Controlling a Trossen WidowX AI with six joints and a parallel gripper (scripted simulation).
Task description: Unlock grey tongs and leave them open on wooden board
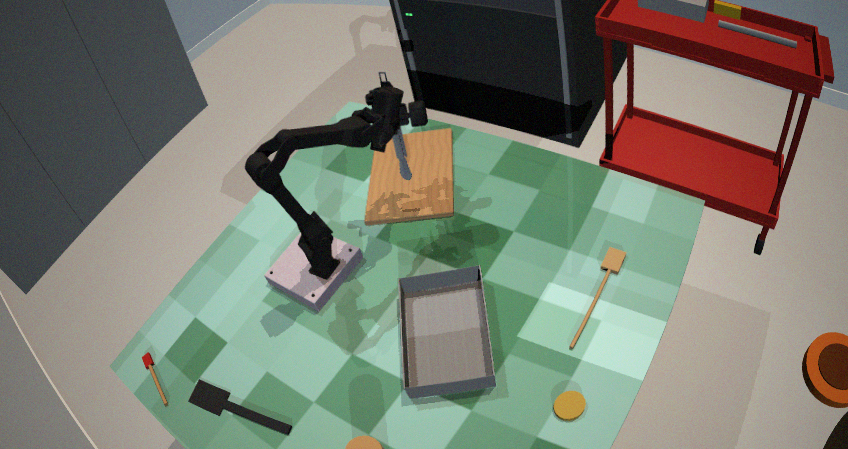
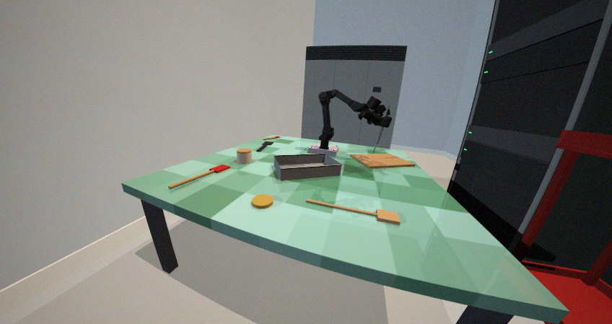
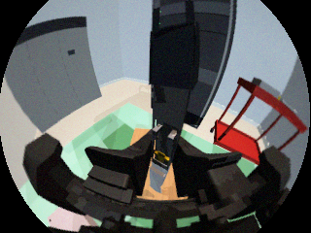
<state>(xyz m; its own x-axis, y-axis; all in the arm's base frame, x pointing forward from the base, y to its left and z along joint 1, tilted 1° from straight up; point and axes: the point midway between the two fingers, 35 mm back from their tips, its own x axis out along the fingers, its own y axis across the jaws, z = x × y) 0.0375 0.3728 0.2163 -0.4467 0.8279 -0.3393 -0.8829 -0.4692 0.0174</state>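
Right now my gripper tip is 2 cm short of the yellow lock piece and 3 cm to the left of it. From my gripper tip the other things lie so: black spatula (2 cm behind, 87 cm to the right, 24 cm below); then wooden board (23 cm below); then roasting tin (36 cm ahead, 44 cm to the right, 21 cm below).
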